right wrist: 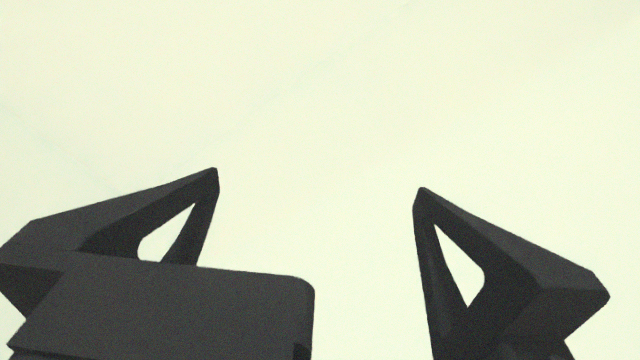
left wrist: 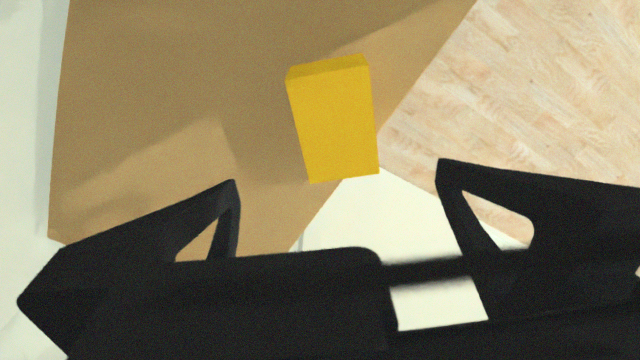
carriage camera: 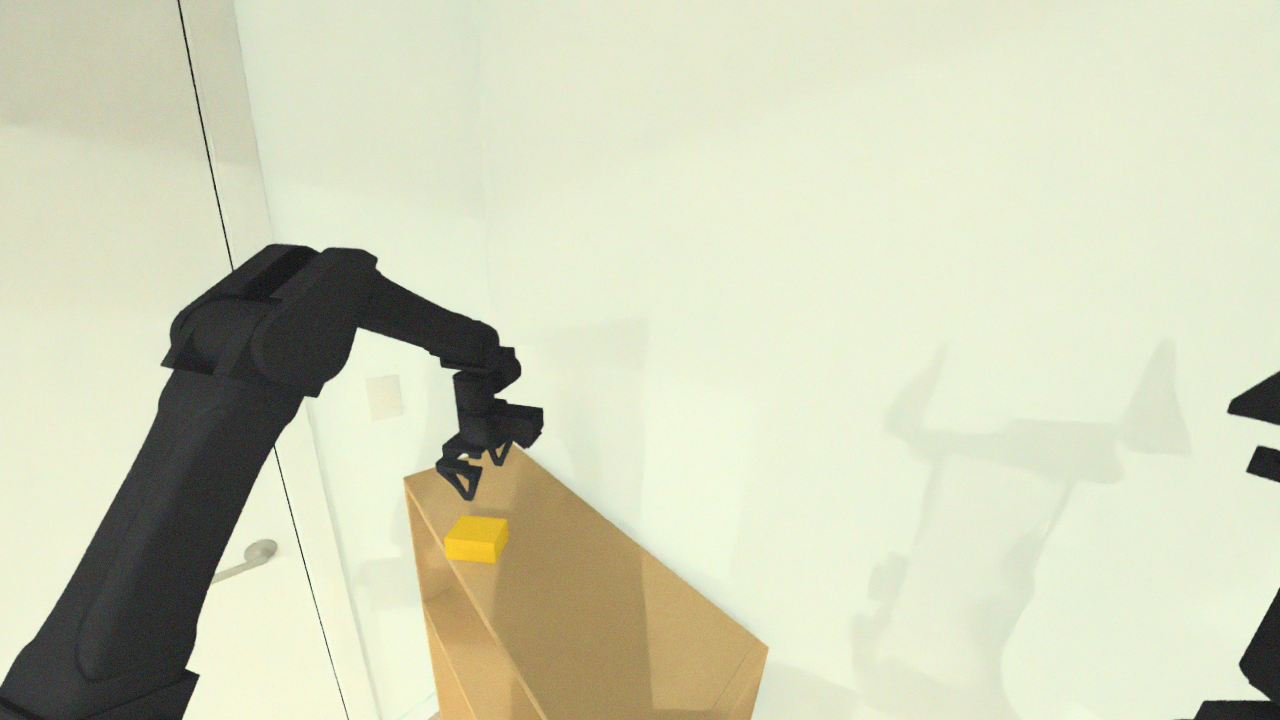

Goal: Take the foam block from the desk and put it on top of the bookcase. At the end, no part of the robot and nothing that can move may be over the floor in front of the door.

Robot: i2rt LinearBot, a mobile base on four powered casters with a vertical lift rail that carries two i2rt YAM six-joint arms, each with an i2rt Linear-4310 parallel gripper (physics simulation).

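Places are measured from the left arm's base along level axes (x ahead, y down, z left), in centimetres.
Pixels of known places: left gripper, fingertip midpoint: (left wrist: 337,181) (carriage camera: 484,481); right gripper, fingertip midpoint: (right wrist: 317,188).
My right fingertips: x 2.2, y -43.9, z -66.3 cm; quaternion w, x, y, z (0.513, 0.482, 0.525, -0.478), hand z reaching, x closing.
Behind a point stands the place of what it marks.
The yellow foam block (carriage camera: 476,539) @[z -5.7, x 40.1, y 7.8 cm] (left wrist: 334,125) @[z -5.1, x 42.7, y 7.8 cm] lies flat on top of the wooden bookcase (carriage camera: 590,591) @[z -27.0, x 35.5, y 12.3 cm] (left wrist: 150,75) @[z -11.2, x 57.8, y 12.3 cm], at its front long edge toward the far left end; part of it seems to reach past that edge. My left gripper (carriage camera: 484,480) @[z -6.7, x 42.6, y -2.5 cm] (left wrist: 337,181) @[z -6.7, x 42.6, y -2.5 cm] is open and empty, above the bookcase top and apart from the block, beyond it in the carriage view. My right gripper (right wrist: 317,188) @[z -66.3, x 2.2, y -43.9 cm] is open and empty, facing a pale wall; part of it shows at the right edge of the carriage view. The desk does not show.
A white door with a lever handle (carriage camera: 259,550) @[z 48.8, x 48.9, y 24.9 cm] stands at the left, behind my left arm (carriage camera: 161,501) @[z -3.1, x 7.9, y -24.9 cm]. A pale wall (carriage camera: 850,223) @[z -55.4, x 32.7, y -47.3 cm] runs behind the bookcase, with a wall plate (carriage camera: 384,397) @[z 32.7, x 71.4, y -4.0 cm] near the door. Wooden floor (left wrist: 540,85) @[z 39.6, x -46.0, y 118.3 cm] shows beside the bookcase.
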